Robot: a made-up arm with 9 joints. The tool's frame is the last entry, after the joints. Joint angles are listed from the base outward. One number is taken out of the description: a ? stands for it. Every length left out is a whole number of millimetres.
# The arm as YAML. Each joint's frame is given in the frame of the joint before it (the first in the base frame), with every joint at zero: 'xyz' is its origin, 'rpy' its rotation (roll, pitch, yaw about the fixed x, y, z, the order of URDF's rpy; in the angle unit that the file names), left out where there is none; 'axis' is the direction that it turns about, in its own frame. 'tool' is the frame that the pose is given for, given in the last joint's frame.
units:
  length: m
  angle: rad
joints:
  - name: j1
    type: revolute
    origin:
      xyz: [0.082, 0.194, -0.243]
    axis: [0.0, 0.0, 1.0]
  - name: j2
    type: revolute
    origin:
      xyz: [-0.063, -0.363, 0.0]
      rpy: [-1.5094, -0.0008, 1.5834]
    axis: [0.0, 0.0, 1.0]
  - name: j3
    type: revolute
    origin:
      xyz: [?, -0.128, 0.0]
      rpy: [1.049, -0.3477, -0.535]
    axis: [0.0, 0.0, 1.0]
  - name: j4
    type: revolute
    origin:
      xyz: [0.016, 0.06, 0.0]
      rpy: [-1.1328, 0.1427, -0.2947]
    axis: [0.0, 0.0, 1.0]
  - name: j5
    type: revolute
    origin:
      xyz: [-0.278, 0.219, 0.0]
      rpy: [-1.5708, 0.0, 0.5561]
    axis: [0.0, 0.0, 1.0]
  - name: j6
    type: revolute
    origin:
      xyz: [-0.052, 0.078, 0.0]
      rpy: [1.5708, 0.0, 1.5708]
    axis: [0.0, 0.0, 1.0]
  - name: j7
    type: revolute
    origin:
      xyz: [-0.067, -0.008, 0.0]
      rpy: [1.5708, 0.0, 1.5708]
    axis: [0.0, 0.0, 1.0]
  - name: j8
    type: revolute
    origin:
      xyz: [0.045, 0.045, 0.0]
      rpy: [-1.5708, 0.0, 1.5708]
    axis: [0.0, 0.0, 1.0]
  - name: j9
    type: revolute
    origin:
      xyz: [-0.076, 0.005, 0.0]
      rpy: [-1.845, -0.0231, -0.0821]
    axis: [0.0, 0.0, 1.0]
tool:
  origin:
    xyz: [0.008, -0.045, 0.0]
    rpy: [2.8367, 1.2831, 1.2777]
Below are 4 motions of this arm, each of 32 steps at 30 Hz.
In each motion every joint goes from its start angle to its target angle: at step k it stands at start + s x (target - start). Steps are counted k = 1, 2, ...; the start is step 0. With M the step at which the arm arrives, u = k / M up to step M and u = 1 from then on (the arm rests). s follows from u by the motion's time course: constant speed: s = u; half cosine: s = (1 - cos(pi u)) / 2; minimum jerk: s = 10 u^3 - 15 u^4 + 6 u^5.
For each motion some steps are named. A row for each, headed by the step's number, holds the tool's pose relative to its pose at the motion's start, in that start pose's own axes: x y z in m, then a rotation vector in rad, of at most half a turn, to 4 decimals.
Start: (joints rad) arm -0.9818 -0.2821 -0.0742 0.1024 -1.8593 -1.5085 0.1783 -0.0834 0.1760
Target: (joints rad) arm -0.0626 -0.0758 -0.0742 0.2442 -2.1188 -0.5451 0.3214 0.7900 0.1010
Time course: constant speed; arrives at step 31
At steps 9, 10, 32:
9: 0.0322 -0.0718 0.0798 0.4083 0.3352 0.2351
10: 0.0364 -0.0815 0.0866 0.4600 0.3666 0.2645
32: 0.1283 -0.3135 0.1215 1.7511 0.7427 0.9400

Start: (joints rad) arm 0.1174 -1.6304 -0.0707 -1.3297 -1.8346 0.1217 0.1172 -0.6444 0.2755
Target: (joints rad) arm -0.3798 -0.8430 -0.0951 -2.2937 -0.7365 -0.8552 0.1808 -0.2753 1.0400
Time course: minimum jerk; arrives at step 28
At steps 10, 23, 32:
10: -0.0119 0.0499 -0.0462 0.0166 -0.2103 -0.1463
23: -0.0328 0.1644 -0.1337 0.0091 -0.7337 -0.8120
32: -0.0342 0.1683 -0.1365 0.0060 -0.7546 -0.8641

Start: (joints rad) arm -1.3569 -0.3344 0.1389 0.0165 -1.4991 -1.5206 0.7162 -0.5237 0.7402
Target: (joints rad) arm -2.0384 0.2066 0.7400 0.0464 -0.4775 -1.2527 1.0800 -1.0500 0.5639
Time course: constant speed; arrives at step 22
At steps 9, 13, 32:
9: -0.0382 0.0162 0.1423 -0.4960 0.2603 -0.2534
13: -0.0438 0.0591 0.2016 -0.6996 0.3326 -0.4085
32: -0.0273 0.2090 0.2863 -1.1022 0.3864 -0.8079

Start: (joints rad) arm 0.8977 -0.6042 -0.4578 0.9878 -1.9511 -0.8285 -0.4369 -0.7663 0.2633
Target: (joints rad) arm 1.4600 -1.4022 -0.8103 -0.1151 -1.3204 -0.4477 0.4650 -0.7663 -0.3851
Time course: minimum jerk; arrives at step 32
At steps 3, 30, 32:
3: 0.0022 0.0009 -0.0033 0.0156 -0.0027 -0.0004
30: 0.3299 0.3108 0.1300 2.5493 0.0387 -0.4177
32: 0.3308 0.3110 0.1315 2.5554 0.0393 -0.4204

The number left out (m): 0.046
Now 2 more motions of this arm.
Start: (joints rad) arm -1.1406 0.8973 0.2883 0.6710 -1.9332 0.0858 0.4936 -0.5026 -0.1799
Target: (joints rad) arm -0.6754 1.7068 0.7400 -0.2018 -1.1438 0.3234 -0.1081 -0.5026 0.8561
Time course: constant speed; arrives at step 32
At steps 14, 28, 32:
14: 0.0197 -0.1090 0.1093 -0.9899 -0.1041 -0.4210
28: 0.0516 -0.2024 0.2121 -1.8698 -0.1200 -0.7912
32: 0.0595 -0.2275 0.2394 -2.0979 -0.1029 -0.8886

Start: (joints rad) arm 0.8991 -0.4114 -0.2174 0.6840 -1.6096 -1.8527 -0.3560 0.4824 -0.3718
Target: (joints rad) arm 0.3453 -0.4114 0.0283 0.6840 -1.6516 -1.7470 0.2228 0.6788 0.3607
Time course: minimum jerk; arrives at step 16
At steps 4, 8, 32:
4: 0.0085 0.0192 -0.0028 -0.0538 0.0144 0.0256
8: 0.0413 0.0941 -0.0209 -0.2535 0.0619 0.1138
32: 0.0830 0.1885 -0.0612 -0.4888 0.1047 0.1931

